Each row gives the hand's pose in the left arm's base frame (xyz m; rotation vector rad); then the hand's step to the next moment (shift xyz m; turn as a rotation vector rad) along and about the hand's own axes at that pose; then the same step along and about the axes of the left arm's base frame.
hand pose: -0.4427 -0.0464 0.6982 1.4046 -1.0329 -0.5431
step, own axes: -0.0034 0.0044 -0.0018 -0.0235 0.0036 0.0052
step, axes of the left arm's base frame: -0.0013 0.0044 0.0036 -0.0167 0.0173 -0.0034
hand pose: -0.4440 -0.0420 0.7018 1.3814 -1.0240 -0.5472
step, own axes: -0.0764 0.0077 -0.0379 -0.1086 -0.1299 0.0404
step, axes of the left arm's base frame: -0.0075 0.0849 -0.0085 -0.0559 0.0472 -0.1580
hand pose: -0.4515 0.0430 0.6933 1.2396 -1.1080 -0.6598
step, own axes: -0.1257 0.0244 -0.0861 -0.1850 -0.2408 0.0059
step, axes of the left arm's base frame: 0.0286 0.1513 -0.0093 -0.0345 0.1006 -0.2845
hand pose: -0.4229 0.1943 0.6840 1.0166 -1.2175 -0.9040
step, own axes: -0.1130 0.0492 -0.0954 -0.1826 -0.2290 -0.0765
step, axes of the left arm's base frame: 0.0798 0.1336 0.0077 0.0477 0.1122 -0.2771
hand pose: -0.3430 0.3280 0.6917 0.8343 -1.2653 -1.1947
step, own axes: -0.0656 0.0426 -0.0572 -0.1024 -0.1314 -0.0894
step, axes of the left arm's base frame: 0.0707 0.0647 0.0145 0.0715 0.0556 -0.1660
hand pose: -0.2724 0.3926 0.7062 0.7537 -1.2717 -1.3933
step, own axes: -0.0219 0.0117 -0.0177 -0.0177 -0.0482 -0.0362
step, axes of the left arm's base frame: 0.0251 0.0171 0.0028 0.0245 0.0005 -0.0578
